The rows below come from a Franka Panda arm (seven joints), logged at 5 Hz.
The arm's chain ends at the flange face. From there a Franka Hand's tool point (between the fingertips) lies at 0.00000 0.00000 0.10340 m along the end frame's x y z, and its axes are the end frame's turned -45 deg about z.
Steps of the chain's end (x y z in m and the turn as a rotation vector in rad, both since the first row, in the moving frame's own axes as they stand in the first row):
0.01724 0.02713 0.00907 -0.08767 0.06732 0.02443
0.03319 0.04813 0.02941 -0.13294 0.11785 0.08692
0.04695 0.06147 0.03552 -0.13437 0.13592 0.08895
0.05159 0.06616 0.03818 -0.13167 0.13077 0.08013
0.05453 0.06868 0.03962 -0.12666 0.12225 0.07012
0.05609 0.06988 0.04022 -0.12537 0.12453 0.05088
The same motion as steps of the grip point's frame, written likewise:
-0.00862 0.04266 0.00844 -0.10959 -0.01439 0.02443
-0.01245 0.07567 0.02778 -0.17734 -0.01067 0.08692
-0.01103 0.09629 0.03364 -0.19112 0.00110 0.08895
-0.01113 0.10232 0.03641 -0.18557 -0.00064 0.08013
-0.01096 0.10520 0.03802 -0.17601 -0.00312 0.07012
-0.01028 0.10724 0.03861 -0.17671 -0.00059 0.05088

